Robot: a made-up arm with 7 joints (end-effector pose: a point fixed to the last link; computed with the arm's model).
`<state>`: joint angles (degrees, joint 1 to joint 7).
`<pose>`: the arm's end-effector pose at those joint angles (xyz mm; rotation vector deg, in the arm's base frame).
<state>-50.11 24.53 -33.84 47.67 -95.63 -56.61 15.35</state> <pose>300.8 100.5 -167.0 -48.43 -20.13 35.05</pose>
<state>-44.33 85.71 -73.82 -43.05 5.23 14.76 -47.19</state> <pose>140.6 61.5 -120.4 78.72 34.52 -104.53</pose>
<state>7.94 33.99 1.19 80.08 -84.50 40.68 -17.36</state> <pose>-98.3 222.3 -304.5 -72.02 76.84 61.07</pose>
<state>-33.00 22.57 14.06 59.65 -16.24 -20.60 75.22</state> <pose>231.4 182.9 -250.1 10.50 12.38 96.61</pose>
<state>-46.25 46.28 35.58 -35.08 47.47 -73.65 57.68</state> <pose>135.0 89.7 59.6 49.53 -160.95 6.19</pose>
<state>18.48 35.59 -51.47 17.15 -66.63 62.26 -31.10</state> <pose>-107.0 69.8 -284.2 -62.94 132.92 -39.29</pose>
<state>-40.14 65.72 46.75 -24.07 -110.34 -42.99 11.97</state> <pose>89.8 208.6 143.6 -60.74 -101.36 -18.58</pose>
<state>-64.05 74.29 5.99 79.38 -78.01 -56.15 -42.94</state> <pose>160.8 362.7 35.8 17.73 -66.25 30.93</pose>
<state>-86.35 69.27 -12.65 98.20 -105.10 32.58 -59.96</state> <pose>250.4 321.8 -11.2 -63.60 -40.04 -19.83</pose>
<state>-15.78 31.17 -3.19 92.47 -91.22 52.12 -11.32</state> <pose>11.4 191.2 -325.8 -86.65 79.35 50.08</pose>
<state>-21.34 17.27 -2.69 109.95 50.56 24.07 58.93</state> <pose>-25.0 180.0 -335.8 114.33 73.96 2.08</pose>
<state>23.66 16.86 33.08 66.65 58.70 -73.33 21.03</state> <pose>-111.4 156.8 -291.3 35.51 34.33 -7.70</pose>
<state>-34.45 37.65 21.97 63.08 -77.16 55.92 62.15</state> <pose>207.7 215.7 -233.6 -38.49 90.65 63.93</pose>
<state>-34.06 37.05 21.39 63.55 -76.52 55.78 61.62</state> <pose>204.6 212.9 -238.9 -37.73 91.74 63.92</pose>
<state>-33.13 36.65 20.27 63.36 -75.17 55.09 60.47</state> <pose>199.7 211.8 -244.5 -35.80 92.00 64.45</pose>
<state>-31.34 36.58 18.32 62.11 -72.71 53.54 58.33</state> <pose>192.1 213.4 -250.5 -32.01 90.92 65.61</pose>
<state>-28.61 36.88 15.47 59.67 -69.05 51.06 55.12</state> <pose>181.8 217.5 -256.5 -26.08 88.38 66.82</pose>
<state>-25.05 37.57 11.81 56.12 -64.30 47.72 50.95</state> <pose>169.6 223.4 -261.6 -18.13 84.54 67.11</pose>
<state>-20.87 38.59 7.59 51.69 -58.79 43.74 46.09</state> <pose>156.6 229.4 -265.3 -8.80 79.93 65.45</pose>
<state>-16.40 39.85 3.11 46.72 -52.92 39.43 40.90</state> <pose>144.2 233.7 -267.4 0.93 75.25 61.27</pose>
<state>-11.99 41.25 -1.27 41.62 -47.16 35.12 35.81</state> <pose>133.1 235.1 -268.5 9.97 71.05 54.88</pose>
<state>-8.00 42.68 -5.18 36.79 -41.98 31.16 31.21</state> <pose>123.9 233.7 -268.7 17.44 67.61 47.31</pose>
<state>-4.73 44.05 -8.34 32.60 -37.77 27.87 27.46</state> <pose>116.9 230.7 -268.1 22.99 64.96 39.96</pose>
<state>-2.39 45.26 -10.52 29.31 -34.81 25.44 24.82</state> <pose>112.6 227.6 -266.7 26.63 62.92 34.14</pose>
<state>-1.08 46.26 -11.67 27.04 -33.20 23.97 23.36</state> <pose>111.4 225.8 -264.3 28.65 61.31 30.61</pose>
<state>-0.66 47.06 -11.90 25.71 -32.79 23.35 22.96</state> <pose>113.1 225.8 -261.1 29.46 60.01 29.40</pose>
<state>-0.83 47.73 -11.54 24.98 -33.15 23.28 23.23</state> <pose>116.7 227.0 -257.2 29.54 58.85 29.73</pose>
